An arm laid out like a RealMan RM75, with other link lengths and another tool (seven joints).
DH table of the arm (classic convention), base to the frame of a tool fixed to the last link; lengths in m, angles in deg. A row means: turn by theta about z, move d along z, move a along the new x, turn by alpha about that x. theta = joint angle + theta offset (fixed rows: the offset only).
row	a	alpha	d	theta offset
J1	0	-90	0.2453	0
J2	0	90	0	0
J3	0	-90	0.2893	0
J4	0	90	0	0
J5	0	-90	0.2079	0
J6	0	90	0	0
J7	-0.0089	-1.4	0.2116	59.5
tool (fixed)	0	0	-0.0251	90
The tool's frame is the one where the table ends.
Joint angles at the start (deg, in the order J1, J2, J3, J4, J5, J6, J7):
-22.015 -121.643 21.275 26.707 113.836 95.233 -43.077
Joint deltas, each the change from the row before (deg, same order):
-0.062 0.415 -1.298 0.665 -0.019 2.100 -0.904
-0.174 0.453 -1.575 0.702 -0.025 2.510 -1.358
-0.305 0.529 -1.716 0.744 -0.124 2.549 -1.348
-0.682 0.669 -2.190 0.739 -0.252 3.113 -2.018
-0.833 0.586 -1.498 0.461 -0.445 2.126 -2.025
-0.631 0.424 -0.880 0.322 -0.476 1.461 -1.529
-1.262 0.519 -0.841 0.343 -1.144 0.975 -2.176
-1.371 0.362 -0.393 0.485 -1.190 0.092 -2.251
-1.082 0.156 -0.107 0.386 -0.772 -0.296 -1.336
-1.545 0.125 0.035 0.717 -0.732 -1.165 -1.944
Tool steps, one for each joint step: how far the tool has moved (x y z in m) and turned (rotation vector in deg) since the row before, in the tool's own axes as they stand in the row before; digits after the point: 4 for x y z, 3 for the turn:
-0.0077 -0.0009 -0.0052 0.742 -1.271 -0.056
-0.0093 -0.0017 -0.0053 1.050 -1.519 -0.345
-0.0108 -0.0015 -0.0052 1.061 -1.620 -0.094
-0.0145 -0.0024 -0.0045 1.598 -2.079 -0.328
-0.0126 -0.0014 -0.0013 1.375 -1.548 -0.473
-0.0091 -0.0013 -0.0003 1.094 -1.039 -0.339
-0.0138 0.0007 0.0032 1.104 -1.445 -0.333
-0.0126 0.0022 0.0054 0.670 -1.028 -0.396
-0.0083 0.0020 0.0055 0.369 -0.524 -0.067
-0.0102 0.0046 0.0085 -0.083 -0.246 -0.237

